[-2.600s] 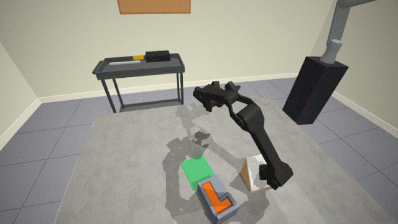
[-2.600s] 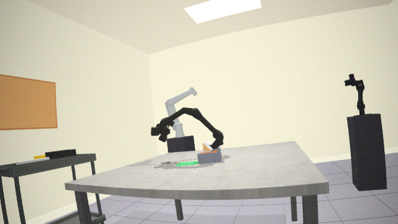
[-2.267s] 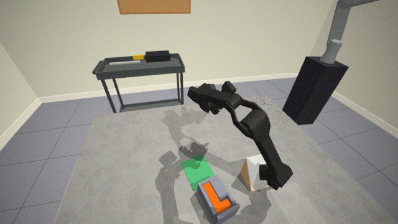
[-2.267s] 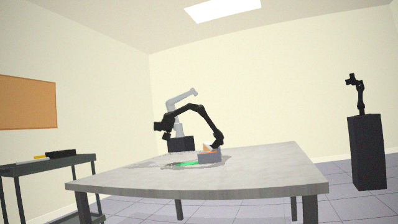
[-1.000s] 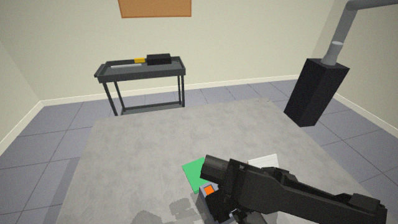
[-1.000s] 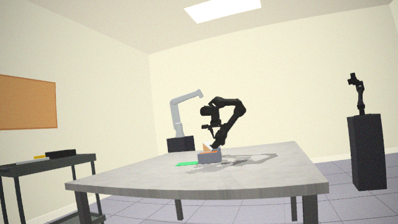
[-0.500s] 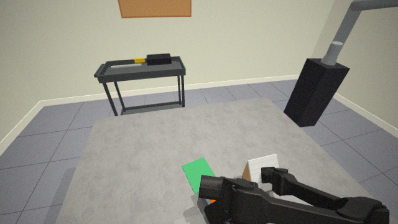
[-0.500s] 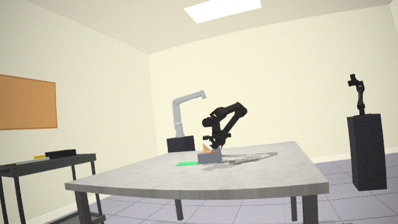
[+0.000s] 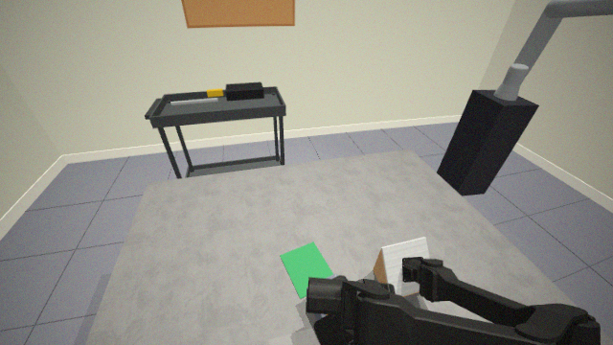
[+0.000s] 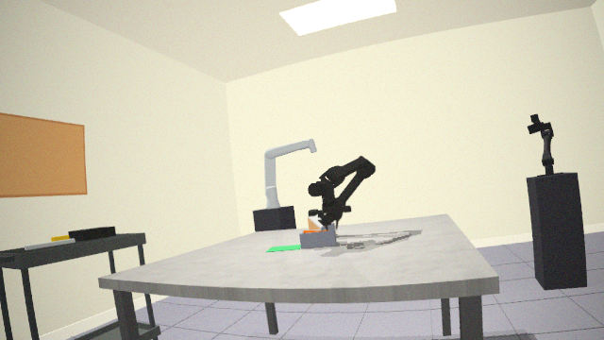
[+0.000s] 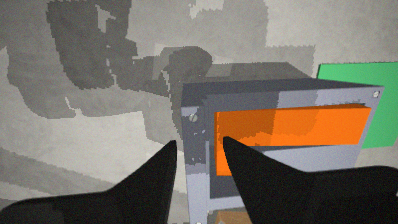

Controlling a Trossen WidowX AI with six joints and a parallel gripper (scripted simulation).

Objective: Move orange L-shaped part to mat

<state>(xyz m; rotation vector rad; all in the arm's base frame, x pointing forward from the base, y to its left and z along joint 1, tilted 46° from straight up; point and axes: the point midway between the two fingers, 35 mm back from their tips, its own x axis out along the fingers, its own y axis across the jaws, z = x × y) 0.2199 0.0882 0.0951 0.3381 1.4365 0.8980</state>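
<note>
The orange L-shaped part lies 1 cm ahead of my gripper tip, 5 cm to the right of it and 1 cm below it. From my gripper tip the other things lie so: green mat 6 cm ahead, 21 cm to the right, 7 cm below.
</note>
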